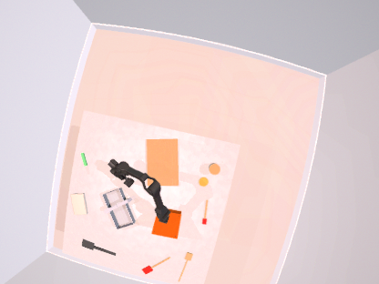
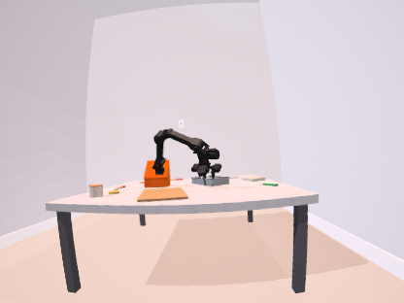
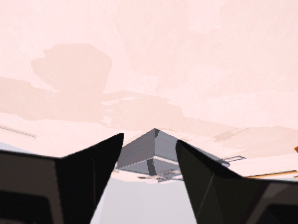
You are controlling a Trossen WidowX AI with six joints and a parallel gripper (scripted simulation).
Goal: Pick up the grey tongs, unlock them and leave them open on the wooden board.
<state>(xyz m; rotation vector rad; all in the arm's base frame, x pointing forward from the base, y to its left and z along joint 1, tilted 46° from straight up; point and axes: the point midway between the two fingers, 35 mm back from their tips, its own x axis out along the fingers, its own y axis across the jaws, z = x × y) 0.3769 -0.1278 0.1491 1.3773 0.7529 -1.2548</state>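
Now: gripper tip 250 mm to the right of the roasting tin, 40 mm above it and 10 mm past it. The rest, counted from my gripper tip: black spatula (690 mm to the left, 120 mm ahead, 60 mm below); cream block (340 mm to the left, 340 mm ahead, 50 mm below); wooden board (250 mm behind, 200 mm to the right, 60 mm below).
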